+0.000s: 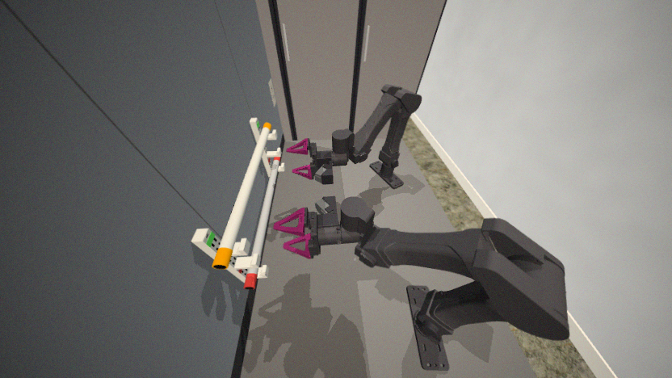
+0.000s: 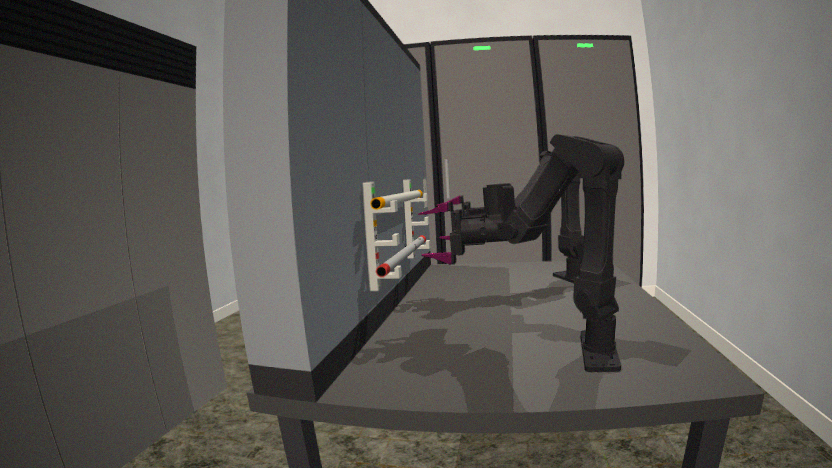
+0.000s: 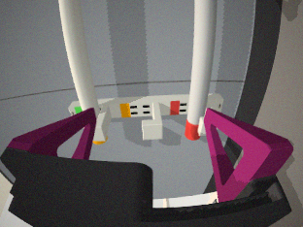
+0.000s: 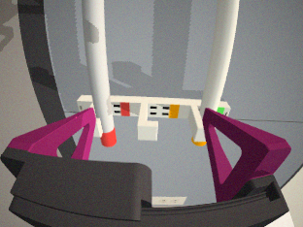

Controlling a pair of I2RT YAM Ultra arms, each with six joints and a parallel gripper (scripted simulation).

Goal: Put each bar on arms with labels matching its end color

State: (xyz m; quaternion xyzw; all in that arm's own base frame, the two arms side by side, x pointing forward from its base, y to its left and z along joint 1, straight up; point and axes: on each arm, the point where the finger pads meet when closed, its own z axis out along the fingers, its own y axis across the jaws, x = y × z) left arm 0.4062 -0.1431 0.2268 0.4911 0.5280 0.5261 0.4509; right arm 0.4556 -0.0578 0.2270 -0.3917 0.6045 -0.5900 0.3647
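My right gripper is now 150 mm to the right of the orange-ended bar, 80 mm below it and 70 mm short of it. Also, from my right hand: grey wall panel (200 mm above, 170 mm ahead, 130 mm to the left); then red-ended bar (150 mm to the left, 70 mm below, 70 mm ahead).
The orange-ended bar is 14 cm to the right of my left hand, 9 cm ahead of it and 8 cm above it. The rest, counted from my left hand: grey wall panel (20 cm ahead, 20 cm above, 16 cm to the right); then red-ended bar (15 cm to the right, 9 cm ahead, 7 cm below).
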